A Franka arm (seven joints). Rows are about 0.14 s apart.
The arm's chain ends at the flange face. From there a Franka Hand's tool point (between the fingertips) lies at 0.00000 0.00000 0.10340 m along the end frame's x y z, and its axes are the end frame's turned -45 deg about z.
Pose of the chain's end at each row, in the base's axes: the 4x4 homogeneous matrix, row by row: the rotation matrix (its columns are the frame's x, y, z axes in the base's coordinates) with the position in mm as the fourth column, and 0 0 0 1 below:
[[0.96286, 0.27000, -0.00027, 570.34], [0.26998, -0.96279, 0.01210, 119.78], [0.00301, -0.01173, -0.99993, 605.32], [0, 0, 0, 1]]
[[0.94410, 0.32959, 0.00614, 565.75], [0.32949, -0.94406, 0.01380, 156.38], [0.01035, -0.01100, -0.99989, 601.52], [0, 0, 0, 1]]
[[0.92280, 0.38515, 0.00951, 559.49], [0.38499, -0.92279, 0.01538, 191.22], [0.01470, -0.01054, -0.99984, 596.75], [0, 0, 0, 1]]
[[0.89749, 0.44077, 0.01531, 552.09], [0.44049, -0.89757, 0.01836, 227.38], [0.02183, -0.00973, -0.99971, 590.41], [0, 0, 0, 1]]
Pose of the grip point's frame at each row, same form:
[[0.48993, 0.87176, -0.00027, 570.31], [0.87170, -0.48989, 0.01210, 121.03], [0.01042, -0.00617, -0.99993, 501.93], [0, 0, 0, 1]]
[[0.43452, 0.90063, 0.00614, 566.38], [0.90054, -0.43457, 0.01380, 157.81], [0.01510, -0.00046, -0.99989, 498.13], [0, 0, 0, 1]]
[[0.38018, 0.92486, 0.00951, 560.47], [0.92474, -0.38028, 0.01538, 192.81], [0.01785, 0.00294, -0.99984, 493.37], [0, 0, 0, 1]]
[[0.32295, 0.94629, 0.01531, 553.67], [0.94615, -0.32320, 0.01836, 229.28], [0.02232, 0.00856, -0.99971, 487.04], [0, 0, 0, 1]]

